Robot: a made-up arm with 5 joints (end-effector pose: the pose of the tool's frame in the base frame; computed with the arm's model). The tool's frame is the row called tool. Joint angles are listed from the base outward.
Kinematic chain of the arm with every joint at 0, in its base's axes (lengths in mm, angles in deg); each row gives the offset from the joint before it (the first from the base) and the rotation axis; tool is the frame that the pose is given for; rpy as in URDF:
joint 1: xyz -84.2 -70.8 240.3 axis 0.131 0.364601 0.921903
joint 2: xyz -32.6 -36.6 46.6 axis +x
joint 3: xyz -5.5 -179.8 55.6 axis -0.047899 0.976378 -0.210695
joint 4: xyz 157.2 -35 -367.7 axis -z
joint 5: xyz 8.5 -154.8 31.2 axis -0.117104 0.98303 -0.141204
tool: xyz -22.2 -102.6 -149.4 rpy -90 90 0
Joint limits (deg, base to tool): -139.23..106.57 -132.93..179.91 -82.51..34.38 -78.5..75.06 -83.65..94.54
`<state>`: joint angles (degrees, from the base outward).
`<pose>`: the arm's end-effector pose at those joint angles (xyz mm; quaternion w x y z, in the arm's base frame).
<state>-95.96 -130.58 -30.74 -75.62 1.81</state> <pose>-216.9 -393.6 789.2 0.2939 -0.0584 -0.8260 -0.4775</pose>
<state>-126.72 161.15 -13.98 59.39 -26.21</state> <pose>227.5 -85.0 715.9 0.7290 0.1381 -0.6688 0.0475</pose>
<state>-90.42 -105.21 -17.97 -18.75 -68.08</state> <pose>-348.3 -287.1 802.9 0.0315 0.6591 -0.7473 -0.0783</pose>
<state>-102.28 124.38 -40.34 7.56 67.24</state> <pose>282.0 -360.9 315.1 0.8613 -0.3096 -0.3171 0.2484</pose>
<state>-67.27 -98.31 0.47 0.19 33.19</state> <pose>-535.3 -61.2 737.8 0.0588 0.0756 0.9654 -0.2424</pose>
